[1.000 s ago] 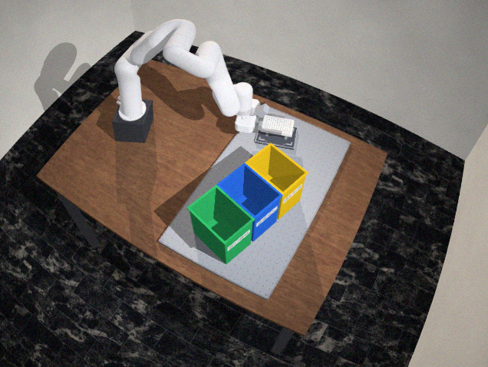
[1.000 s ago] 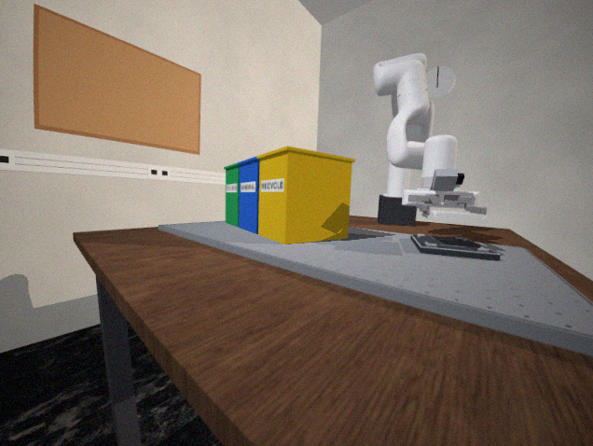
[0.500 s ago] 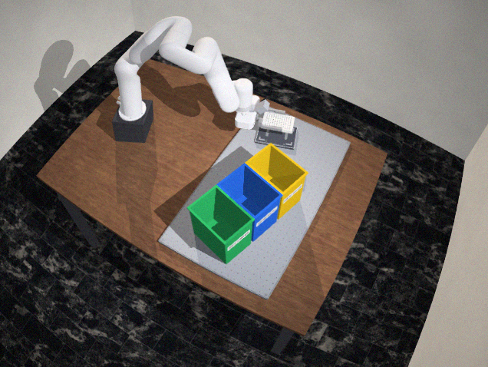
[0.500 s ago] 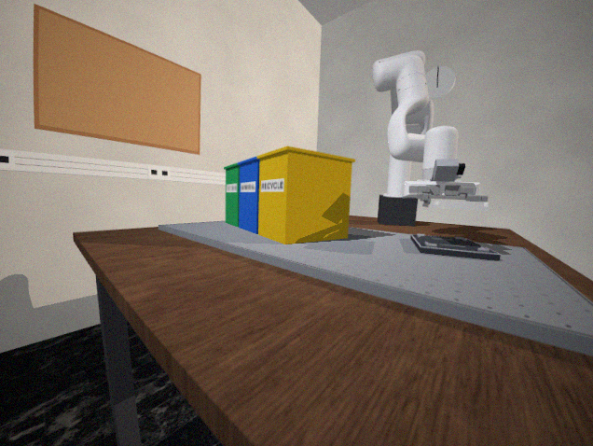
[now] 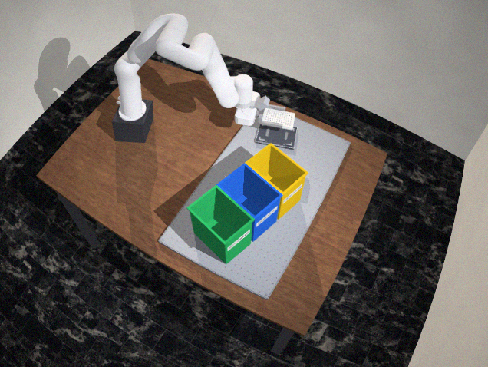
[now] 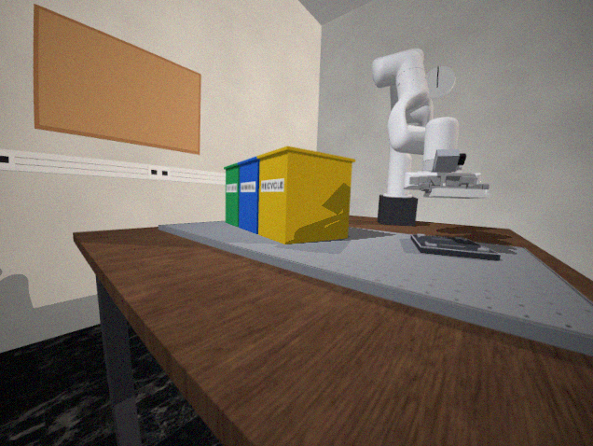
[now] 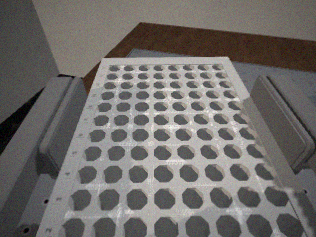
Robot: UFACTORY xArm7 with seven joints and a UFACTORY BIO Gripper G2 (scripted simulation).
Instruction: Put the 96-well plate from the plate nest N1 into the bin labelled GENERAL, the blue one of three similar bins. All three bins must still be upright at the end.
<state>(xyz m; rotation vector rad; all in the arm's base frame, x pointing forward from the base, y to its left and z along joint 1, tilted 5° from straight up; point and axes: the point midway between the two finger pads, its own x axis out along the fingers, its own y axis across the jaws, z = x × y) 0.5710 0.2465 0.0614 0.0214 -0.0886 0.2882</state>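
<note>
My hand is 40 cm to the left of the blue general bin, 8 cm short of it and 3 cm above it. The rest, counted from my hand: white 96-well plate (1 cm below); then yellow recycle bin (28 cm to the right, 12 cm ahead, 3 cm below); then dark plate nest N1 (11 cm below).
</note>
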